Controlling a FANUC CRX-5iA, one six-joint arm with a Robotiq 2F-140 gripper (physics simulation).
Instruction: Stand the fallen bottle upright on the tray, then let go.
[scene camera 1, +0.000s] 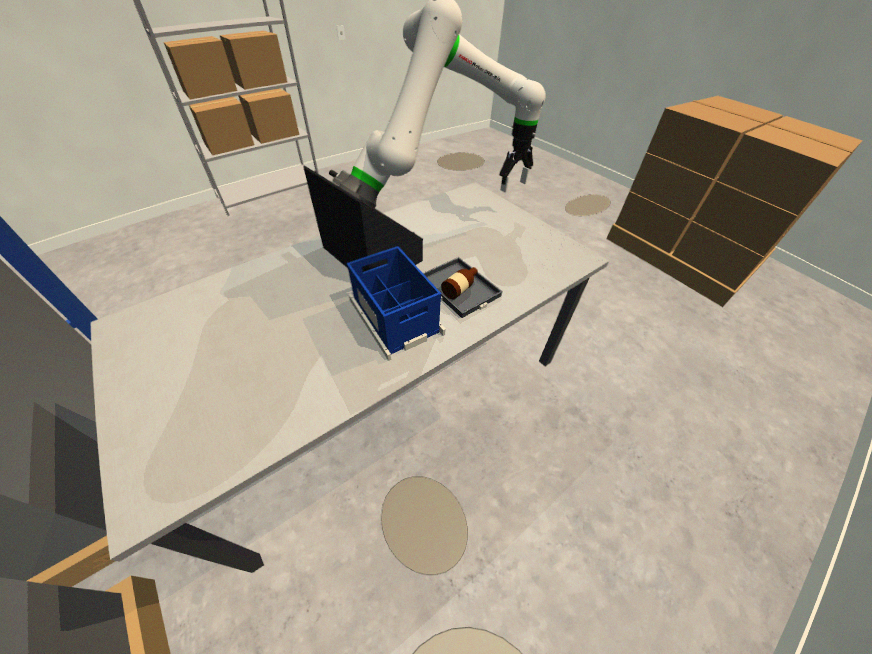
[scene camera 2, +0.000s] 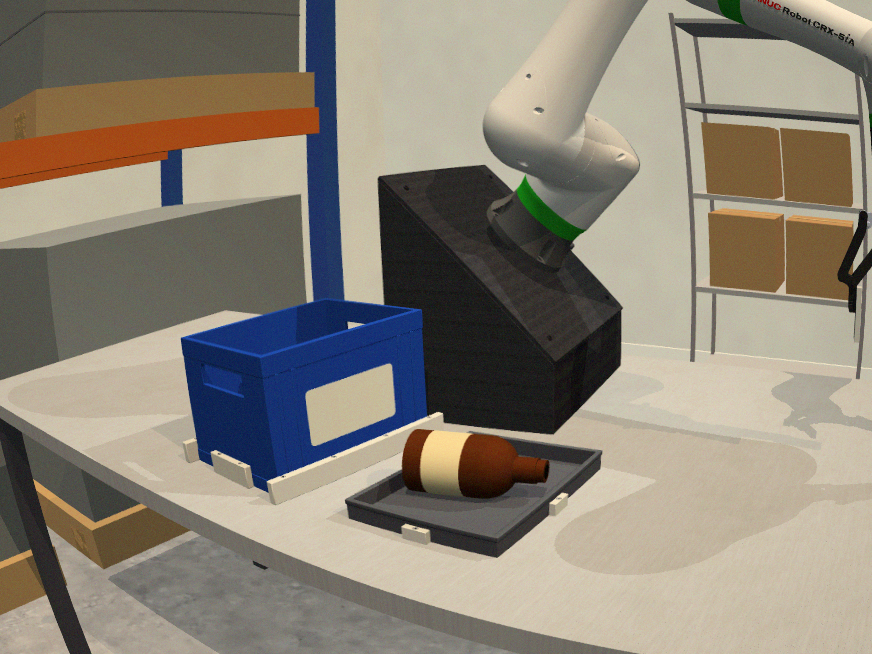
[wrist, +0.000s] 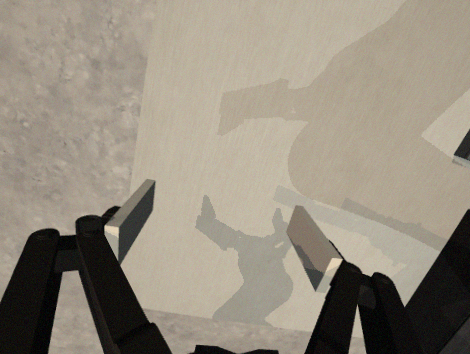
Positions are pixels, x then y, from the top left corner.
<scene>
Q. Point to the gripper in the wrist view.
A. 225, 207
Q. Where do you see the gripper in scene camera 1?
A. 513, 187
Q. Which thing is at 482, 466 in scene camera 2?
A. A brown bottle.
</scene>
